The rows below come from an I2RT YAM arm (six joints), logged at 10 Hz.
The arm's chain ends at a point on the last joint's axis. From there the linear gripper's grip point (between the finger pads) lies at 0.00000 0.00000 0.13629 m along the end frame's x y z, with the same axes.
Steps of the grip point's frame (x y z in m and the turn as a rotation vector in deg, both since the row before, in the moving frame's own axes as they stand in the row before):
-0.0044, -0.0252, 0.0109, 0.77, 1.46, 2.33
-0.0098, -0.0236, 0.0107, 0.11, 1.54, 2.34
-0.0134, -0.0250, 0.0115, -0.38, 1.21, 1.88
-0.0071, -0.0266, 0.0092, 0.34, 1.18, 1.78
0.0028, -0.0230, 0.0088, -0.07, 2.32, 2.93
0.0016, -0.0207, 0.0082, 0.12, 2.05, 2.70
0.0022, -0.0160, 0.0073, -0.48, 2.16, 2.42
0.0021, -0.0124, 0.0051, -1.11, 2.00, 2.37
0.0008, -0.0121, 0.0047, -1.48, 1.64, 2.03
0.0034, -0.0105, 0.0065, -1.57, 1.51, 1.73
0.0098, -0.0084, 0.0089, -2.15, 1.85, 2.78
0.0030, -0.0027, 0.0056, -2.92, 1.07, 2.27
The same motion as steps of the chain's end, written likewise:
-0.0079, -0.0234, 0.0110, 0.77, 1.46, 2.33
-0.0135, -0.0234, 0.0107, 0.11, 1.54, 2.34
-0.0163, -0.0260, 0.0115, -0.38, 1.21, 1.88
-0.0099, -0.0258, 0.0092, 0.34, 1.18, 1.78
-0.0027, -0.0233, 0.0089, -0.07, 2.32, 2.93
-0.0033, -0.0205, 0.0083, 0.12, 2.05, 2.70
-0.0029, -0.0172, 0.0074, -0.48, 2.16, 2.42
-0.0026, -0.0151, 0.0052, -1.11, 2.00, 2.37
-0.0030, -0.0157, 0.0048, -1.48, 1.64, 2.03
-0.0001, -0.0143, 0.0066, -1.57, 1.51, 1.73
0.0055, -0.0136, 0.0091, -2.15, 1.85, 2.78
0.0006, -0.0097, 0.0058, -2.92, 1.07, 2.27

